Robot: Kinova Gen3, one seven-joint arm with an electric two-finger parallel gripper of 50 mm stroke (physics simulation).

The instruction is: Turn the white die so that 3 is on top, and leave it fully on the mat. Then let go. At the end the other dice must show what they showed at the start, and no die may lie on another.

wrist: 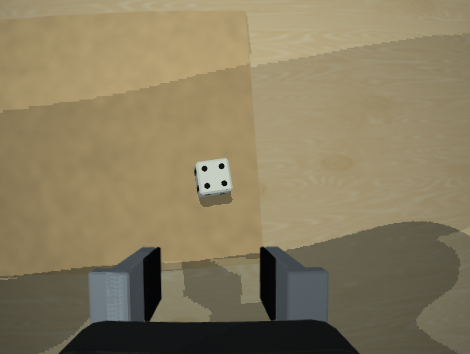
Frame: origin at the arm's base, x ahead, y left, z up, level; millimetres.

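Seen in the pictures: gripper, between the fingertips: (210, 273).
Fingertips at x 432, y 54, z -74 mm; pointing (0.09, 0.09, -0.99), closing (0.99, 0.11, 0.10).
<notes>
Offsets run from my fingertips to a thing's top centre. Level surfaces: height alone.
The white die @(27 mm down, 0 mm ahead, 44 mm left) (213, 176) lies flat on the tan mat @(43 mm down, 49 mm back, 62 mm left) (100, 175), near the mat's right edge, with four black pips on top. It is turned slightly relative to the fingers. Parts of its left side and of its side toward the gripper show as thin strips with dark pips, too narrow to read. My gripper (210, 273) is open and empty. In the view its fingers stand below the die, apart from it. The other dice do not show in this view.
The mat's right edge runs down the middle of the view, and its near edge passes by the fingertips. The pale wooden table @(47 mm down) (350, 125) lies to the right and in front. Dark shadows fall across mat and table.
</notes>
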